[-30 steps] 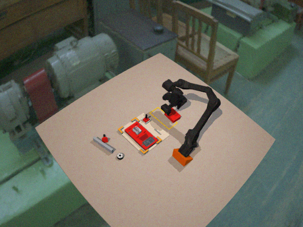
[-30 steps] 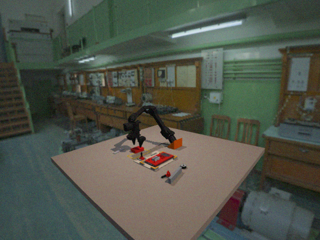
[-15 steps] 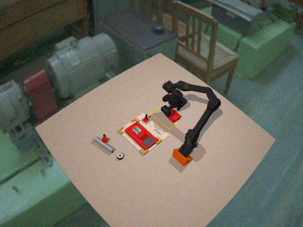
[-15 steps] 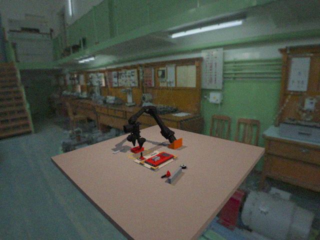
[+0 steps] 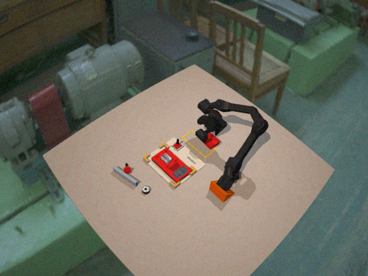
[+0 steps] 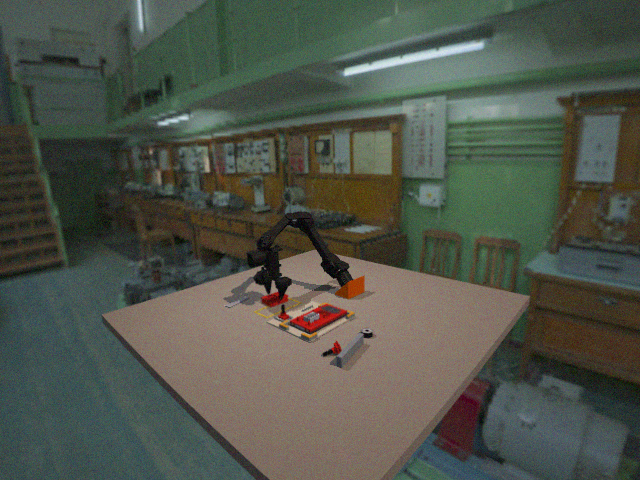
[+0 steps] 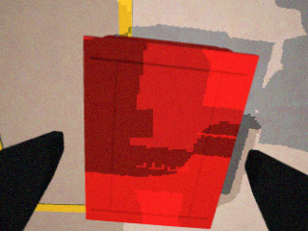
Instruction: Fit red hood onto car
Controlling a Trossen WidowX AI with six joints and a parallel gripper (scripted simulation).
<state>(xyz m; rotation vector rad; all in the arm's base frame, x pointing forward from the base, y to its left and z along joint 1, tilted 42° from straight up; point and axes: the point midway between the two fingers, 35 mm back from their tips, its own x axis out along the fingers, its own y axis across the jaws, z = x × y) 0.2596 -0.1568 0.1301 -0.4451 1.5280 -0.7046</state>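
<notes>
The red hood is 1 cm below my gripper tip. The rest, counted from my gripper tip: grey engine block 28 cm to the left, 7 cm ahead; beige jig 25 cm to the left, 5 cm ahead, 1 cm below; small round wheel 48 cm to the left, 1 cm below, 1 cm ahead.
</notes>
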